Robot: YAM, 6 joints.
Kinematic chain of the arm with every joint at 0, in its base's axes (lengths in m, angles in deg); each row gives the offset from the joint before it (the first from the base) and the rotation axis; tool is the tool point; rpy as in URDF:
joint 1: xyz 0 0 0.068 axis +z
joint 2: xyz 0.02 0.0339 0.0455 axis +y
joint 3: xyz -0.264 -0.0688 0 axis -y
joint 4: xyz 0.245 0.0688 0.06 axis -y
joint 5: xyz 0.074 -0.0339 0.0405 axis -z
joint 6: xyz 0.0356 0 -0.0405 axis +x
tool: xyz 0 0 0 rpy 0 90 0
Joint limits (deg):
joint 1: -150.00..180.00
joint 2: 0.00..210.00
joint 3: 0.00..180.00
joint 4: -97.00..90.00
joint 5: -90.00..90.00
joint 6: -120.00..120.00
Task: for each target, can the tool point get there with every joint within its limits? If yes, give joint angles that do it. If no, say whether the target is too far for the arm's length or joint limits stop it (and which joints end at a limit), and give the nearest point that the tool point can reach.
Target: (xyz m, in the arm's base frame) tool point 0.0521 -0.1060 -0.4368
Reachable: no: joint limits stop it (at a limit: joint 2) | nearest point 0.0621 -0.1264 -0.3639 | short by 0.076 m
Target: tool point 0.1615 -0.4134 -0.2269
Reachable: yes | joints -65.22 188.15 105.67 38.41 48.46 -87.00
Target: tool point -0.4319 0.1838 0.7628
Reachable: no: too far | nearest point -0.3461 0.1473 0.6281 | short by 0.164 m
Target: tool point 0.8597 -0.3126 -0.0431
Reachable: no: too far | nearest point 0.5982 -0.2175 0.0056 | short by 0.283 m
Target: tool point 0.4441 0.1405 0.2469
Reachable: yes | joints 15.28 113.64 80.86 18.25 -31.28 5.99
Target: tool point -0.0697 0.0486 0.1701
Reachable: yes | joints 131.05 30.84 20.99 -58.82 -35.47 35.80
